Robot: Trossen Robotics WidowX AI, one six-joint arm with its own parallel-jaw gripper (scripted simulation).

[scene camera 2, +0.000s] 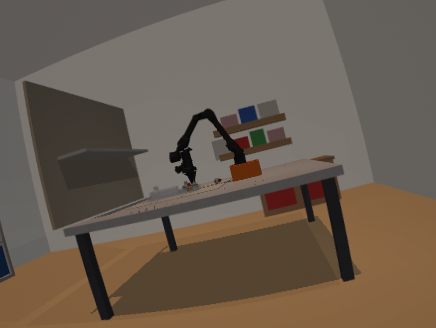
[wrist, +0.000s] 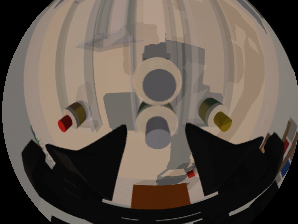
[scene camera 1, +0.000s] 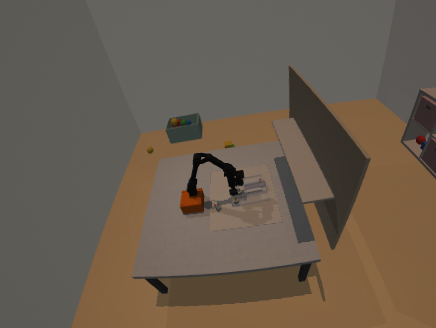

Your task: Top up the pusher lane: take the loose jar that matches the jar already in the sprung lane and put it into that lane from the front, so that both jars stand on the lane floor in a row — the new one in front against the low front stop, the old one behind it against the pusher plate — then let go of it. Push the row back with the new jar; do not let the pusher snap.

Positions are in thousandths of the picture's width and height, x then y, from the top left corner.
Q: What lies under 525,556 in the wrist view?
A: A jar.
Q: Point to a wall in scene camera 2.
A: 139,377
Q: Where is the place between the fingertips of the gripper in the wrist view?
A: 525,574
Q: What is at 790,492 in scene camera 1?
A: A wall.
